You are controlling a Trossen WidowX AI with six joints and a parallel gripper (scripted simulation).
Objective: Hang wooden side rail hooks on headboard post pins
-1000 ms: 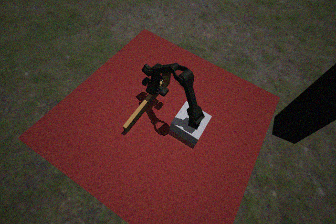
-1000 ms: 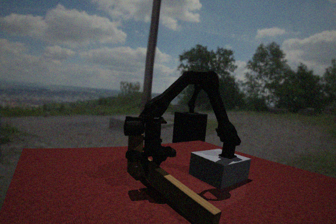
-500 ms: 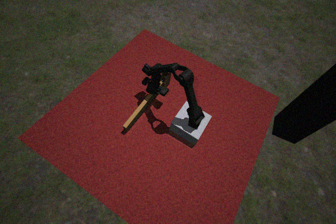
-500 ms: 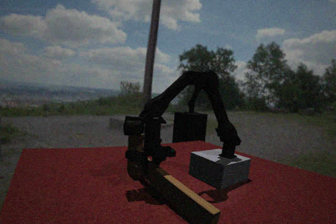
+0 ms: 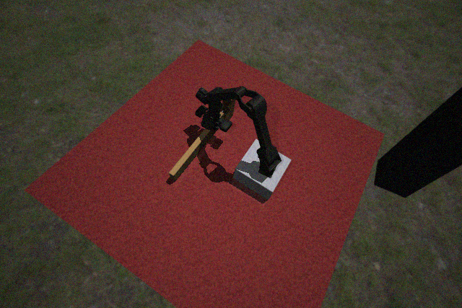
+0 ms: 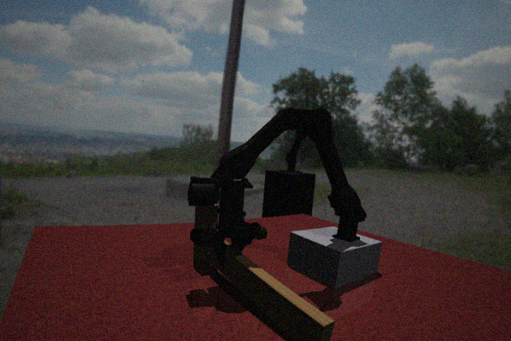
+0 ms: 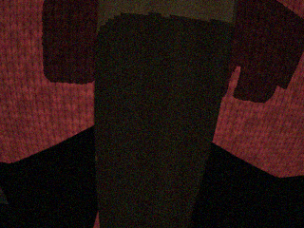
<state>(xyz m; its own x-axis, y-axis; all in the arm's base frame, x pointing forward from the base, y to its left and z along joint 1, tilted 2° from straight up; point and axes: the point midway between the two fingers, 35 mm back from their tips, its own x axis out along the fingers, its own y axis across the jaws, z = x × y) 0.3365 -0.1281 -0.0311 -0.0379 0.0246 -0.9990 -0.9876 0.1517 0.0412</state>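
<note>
The wooden headboard post lies 2 cm behind my gripper tip, 14 cm to the right of it and 4 cm above it.
</note>
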